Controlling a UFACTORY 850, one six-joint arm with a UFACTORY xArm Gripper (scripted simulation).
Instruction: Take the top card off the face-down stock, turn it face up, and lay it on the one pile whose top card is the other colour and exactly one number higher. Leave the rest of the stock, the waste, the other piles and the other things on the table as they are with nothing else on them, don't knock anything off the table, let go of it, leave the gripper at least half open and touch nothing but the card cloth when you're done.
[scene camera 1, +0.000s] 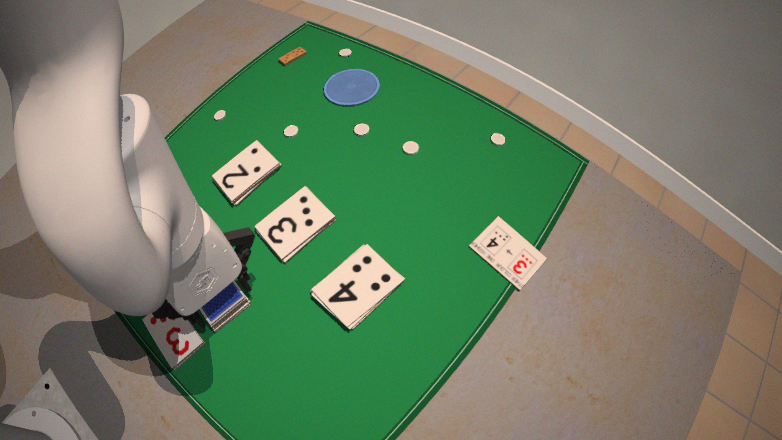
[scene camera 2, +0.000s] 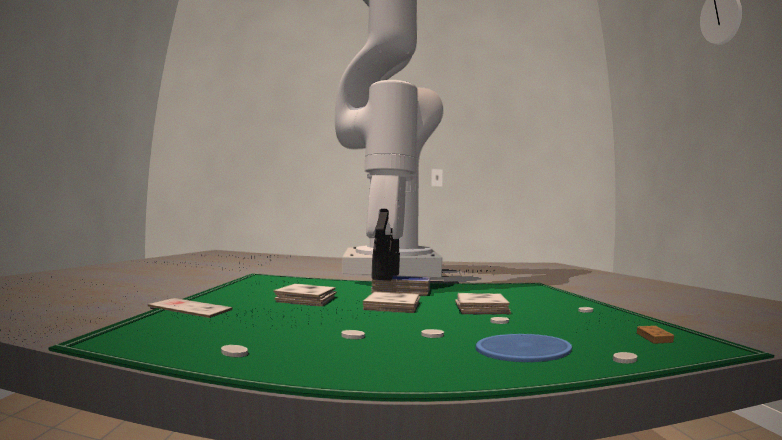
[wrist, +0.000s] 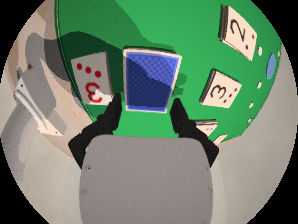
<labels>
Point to my gripper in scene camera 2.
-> At 385, 277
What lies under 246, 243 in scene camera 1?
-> My gripper.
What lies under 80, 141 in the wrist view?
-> My gripper.
</labels>
